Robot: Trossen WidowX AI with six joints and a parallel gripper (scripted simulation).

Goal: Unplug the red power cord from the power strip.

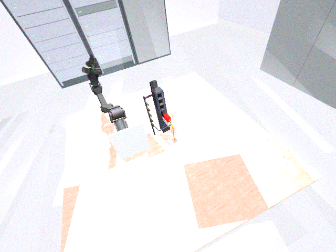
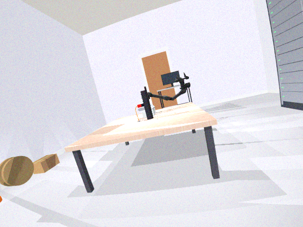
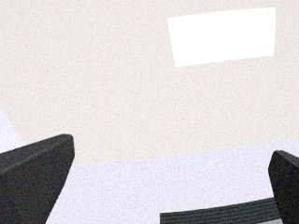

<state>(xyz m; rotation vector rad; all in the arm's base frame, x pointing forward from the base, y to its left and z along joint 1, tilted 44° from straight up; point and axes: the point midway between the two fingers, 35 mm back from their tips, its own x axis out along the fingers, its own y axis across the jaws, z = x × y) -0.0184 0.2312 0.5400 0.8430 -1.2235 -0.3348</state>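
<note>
Now: gripper tip 27 cm short of the red plug, 55 cm to the left of it and 27 cm above it.
</note>
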